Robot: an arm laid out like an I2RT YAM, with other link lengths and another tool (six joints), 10 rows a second.
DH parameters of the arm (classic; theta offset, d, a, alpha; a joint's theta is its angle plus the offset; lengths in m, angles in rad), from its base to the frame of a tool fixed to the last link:
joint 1: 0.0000 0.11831 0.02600 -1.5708
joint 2: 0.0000 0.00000 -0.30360 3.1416
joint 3: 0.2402 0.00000 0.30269 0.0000
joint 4: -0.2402 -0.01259 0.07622 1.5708
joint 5: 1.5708 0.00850 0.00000 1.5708
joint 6: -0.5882 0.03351 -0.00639 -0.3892
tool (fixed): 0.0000 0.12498 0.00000 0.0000
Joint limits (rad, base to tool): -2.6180..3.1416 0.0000..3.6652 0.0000..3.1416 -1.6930..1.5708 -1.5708..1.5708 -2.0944..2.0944
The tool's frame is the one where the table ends.
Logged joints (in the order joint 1, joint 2, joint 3, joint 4, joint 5, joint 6), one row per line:
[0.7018, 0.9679, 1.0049, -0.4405, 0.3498, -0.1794]
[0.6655, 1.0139, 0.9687, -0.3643, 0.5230, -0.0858]
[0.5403, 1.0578, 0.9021, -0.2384, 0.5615, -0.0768]
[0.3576, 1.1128, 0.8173, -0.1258, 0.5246, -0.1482]
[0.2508, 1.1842, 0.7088, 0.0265, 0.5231, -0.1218]
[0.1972, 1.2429, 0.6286, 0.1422, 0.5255, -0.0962]
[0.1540, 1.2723, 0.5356, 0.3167, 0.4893, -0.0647]
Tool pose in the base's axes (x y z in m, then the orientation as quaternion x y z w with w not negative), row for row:
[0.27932, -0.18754, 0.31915, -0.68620, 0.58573, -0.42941, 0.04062]
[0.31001, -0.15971, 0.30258, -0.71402, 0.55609, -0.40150, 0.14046]
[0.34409, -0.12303, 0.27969, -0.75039, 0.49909, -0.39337, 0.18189]
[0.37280, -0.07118, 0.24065, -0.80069, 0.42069, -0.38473, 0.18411]
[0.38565, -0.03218, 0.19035, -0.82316, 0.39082, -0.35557, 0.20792]
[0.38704, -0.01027, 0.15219, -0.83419, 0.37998, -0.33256, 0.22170]
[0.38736, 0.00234, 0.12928, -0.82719, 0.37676, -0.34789, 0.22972]
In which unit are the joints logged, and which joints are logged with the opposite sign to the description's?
The joints are logged in radians. Opposite sign: joint 1, joint 5.
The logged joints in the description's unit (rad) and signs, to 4 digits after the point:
[-0.7018, 0.9679, 1.0049, -0.4405, -0.3498, -0.1794]
[-0.6655, 1.0139, 0.9687, -0.3643, -0.5230, -0.0858]
[-0.5403, 1.0578, 0.9021, -0.2384, -0.5615, -0.0768]
[-0.3576, 1.1128, 0.8173, -0.1258, -0.5246, -0.1482]
[-0.2508, 1.1842, 0.7088, 0.0265, -0.5231, -0.1218]
[-0.1972, 1.2429, 0.6286, 0.1422, -0.5255, -0.0962]
[-0.1540, 1.2723, 0.5356, 0.3167, -0.4893, -0.0647]

